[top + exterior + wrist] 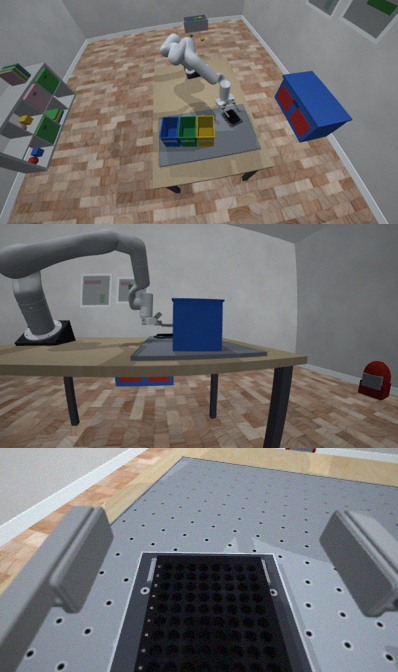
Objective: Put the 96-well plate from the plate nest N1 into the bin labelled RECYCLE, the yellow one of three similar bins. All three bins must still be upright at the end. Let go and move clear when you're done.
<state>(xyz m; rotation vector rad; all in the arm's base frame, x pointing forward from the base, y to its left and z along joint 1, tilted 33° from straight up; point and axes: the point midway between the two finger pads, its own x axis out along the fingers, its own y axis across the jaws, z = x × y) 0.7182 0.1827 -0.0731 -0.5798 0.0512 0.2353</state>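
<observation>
The black 96-well plate lies 70 mm below my hand. Round my hand: plate nest N1: 80 mm below; green bin: 80 mm ahead, 400 mm to the right; yellow bin: 110 mm ahead, 270 mm to the right.
</observation>
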